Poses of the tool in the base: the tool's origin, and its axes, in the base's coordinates. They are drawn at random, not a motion.
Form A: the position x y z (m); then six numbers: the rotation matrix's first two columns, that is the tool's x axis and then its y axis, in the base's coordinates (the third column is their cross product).
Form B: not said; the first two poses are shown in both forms.
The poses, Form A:
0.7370 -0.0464 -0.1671 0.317 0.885 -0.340 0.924 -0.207 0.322
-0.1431 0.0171 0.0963 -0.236 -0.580 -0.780 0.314 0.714 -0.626
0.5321 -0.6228 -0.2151 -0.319 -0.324 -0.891 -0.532 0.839 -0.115
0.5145 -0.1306 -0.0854 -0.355 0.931 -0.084 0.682 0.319 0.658
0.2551 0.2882 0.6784 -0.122 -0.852 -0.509 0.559 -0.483 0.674
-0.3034 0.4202 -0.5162 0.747 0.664 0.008 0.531 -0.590 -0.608
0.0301 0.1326 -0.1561 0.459 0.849 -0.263 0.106 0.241 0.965
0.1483 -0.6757 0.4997 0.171 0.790 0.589 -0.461 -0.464 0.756
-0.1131 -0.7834 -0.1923 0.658 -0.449 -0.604 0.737 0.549 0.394
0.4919 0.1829 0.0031 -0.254 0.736 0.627 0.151 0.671 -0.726
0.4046 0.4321 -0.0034 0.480 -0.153 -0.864 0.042 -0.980 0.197
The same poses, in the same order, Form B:
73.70 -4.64 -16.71 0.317 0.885 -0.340 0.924 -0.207 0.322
-14.31 1.71 9.63 -0.236 -0.580 -0.780 0.314 0.714 -0.626
53.21 -62.28 -21.51 -0.319 -0.324 -0.891 -0.532 0.839 -0.115
51.45 -13.06 -8.54 -0.355 0.931 -0.084 0.682 0.319 0.658
25.51 28.82 67.84 -0.122 -0.852 -0.509 0.559 -0.483 0.674
-30.34 42.02 -51.62 0.747 0.664 0.008 0.531 -0.590 -0.608
3.01 13.26 -15.61 0.459 0.849 -0.263 0.106 0.241 0.965
14.83 -67.57 49.97 0.171 0.790 0.589 -0.461 -0.464 0.756
-11.31 -78.34 -19.23 0.658 -0.449 -0.604 0.737 0.549 0.394
49.19 18.29 0.31 -0.254 0.736 0.627 0.151 0.671 -0.726
40.46 43.21 -0.34 0.480 -0.153 -0.864 0.042 -0.980 0.197

